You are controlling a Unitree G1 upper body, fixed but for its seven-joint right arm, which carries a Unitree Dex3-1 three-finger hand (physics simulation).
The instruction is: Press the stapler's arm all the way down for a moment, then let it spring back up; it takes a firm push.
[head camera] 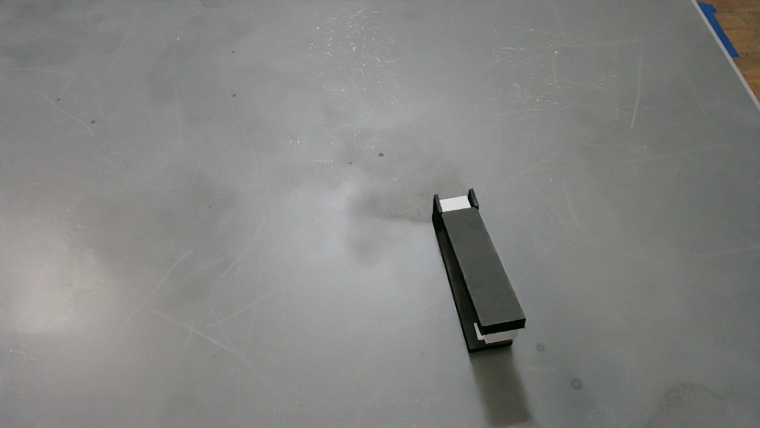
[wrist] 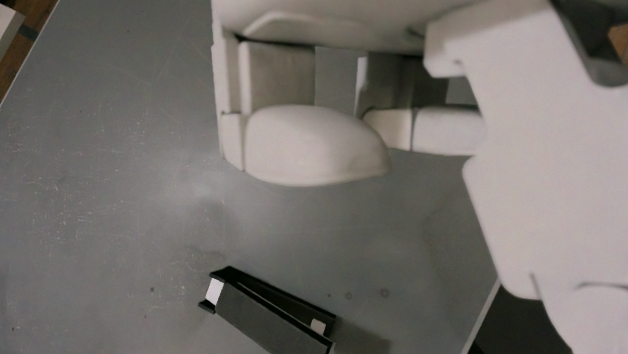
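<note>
A black stapler [head camera: 483,271] [wrist: 270,317] stands on the grey table, right of centre in the head view and at the bottom of the wrist view, where its lower part is cut off. Its arm is up: a wedge-shaped gap shows between arm and base, widest at the near end in the head view. A white piece shows at the hinge end and pale parts under the raised end. My gripper [wrist: 425,132] is shut with its pale fingers curled in, holding nothing. It hangs above the table, apart from the stapler. My gripper does not show in the head view.
The grey table [head camera: 212,159] [wrist: 125,200] lies under the stapler. Its edge and wooden floor show at the head view's top right, beside blue tape [head camera: 717,29]. A white object [wrist: 7,27] shows beyond the edge at the wrist view's top left.
</note>
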